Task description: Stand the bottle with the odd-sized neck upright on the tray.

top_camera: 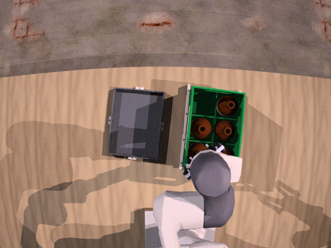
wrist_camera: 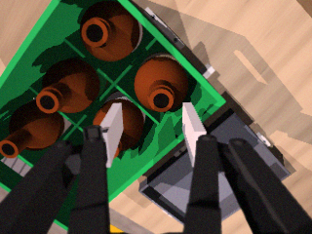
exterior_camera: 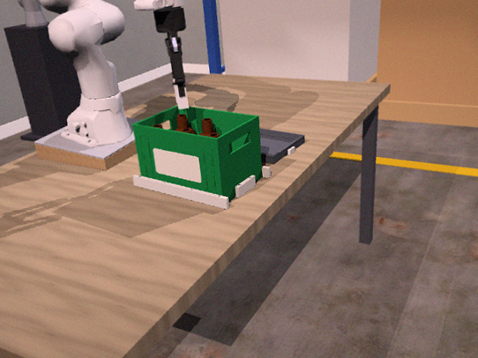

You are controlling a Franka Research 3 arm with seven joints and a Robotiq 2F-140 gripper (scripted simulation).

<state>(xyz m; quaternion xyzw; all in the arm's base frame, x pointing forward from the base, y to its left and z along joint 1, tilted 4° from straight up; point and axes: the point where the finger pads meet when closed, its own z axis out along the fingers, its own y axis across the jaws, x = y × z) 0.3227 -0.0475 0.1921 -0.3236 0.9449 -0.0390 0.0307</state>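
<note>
My gripper is now 16 cm short of the brown bottle, 14 cm above it and 11 cm to the left of it. The rest, counted from my hand: dark grey tray: 22 cm to the left, 21 cm below, 10 cm ahead; then green crate: 14 cm below, 7 cm ahead, 5 cm to the right.
</note>
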